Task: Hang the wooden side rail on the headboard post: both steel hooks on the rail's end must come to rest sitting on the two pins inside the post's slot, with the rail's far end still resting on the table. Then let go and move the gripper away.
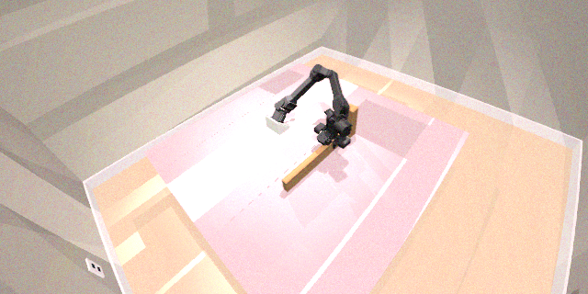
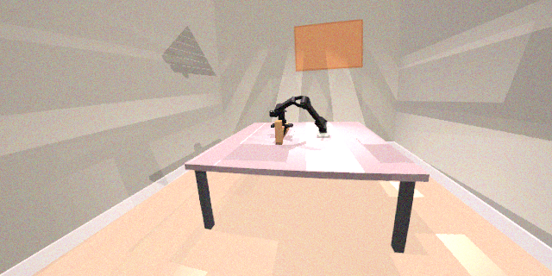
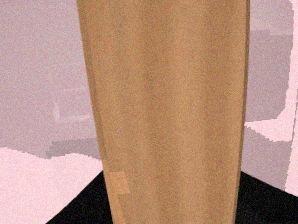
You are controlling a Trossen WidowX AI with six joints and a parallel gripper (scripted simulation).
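Now: gripper tip 10 mm short of the wooden headboard post, 160 mm to the right of it and 60 mm below it.
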